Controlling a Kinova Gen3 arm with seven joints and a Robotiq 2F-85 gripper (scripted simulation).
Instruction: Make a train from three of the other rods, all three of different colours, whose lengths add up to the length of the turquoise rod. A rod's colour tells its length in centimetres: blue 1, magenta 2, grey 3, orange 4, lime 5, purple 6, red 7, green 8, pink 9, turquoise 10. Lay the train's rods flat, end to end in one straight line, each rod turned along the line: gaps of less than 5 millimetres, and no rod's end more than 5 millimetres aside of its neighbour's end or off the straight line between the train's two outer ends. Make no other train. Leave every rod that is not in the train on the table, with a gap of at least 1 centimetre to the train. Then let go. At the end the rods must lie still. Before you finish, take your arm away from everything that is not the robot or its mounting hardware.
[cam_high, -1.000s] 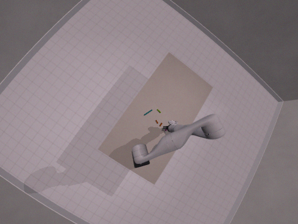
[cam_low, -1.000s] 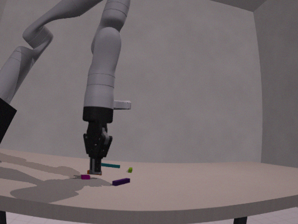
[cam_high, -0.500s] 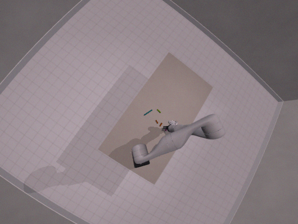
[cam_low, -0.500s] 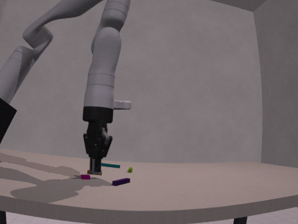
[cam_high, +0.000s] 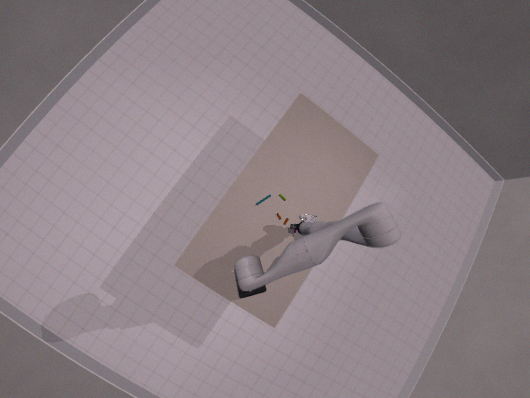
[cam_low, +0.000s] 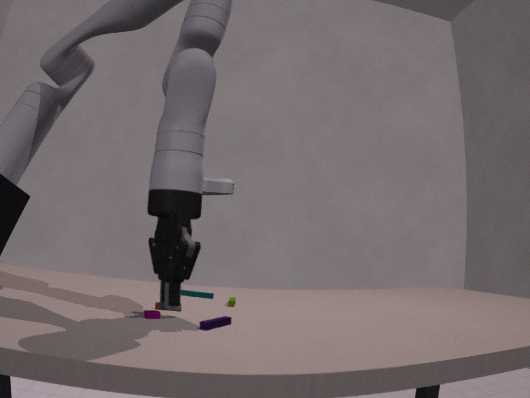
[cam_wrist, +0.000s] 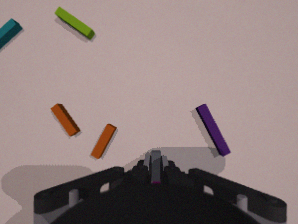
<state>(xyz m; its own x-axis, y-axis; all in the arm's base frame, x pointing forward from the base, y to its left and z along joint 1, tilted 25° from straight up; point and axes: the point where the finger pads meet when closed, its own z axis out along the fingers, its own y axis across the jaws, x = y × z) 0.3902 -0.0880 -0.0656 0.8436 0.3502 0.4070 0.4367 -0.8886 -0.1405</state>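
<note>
My gripper is now 20 mm above the grey rod. Round my hand: lime rod: 100 mm ahead, 160 mm to the left, 30 mm below; then purple rod: 60 mm ahead, 40 mm to the right, 30 mm below; then magenta rod: 20 mm behind, 10 mm to the right, 30 mm below.
</note>
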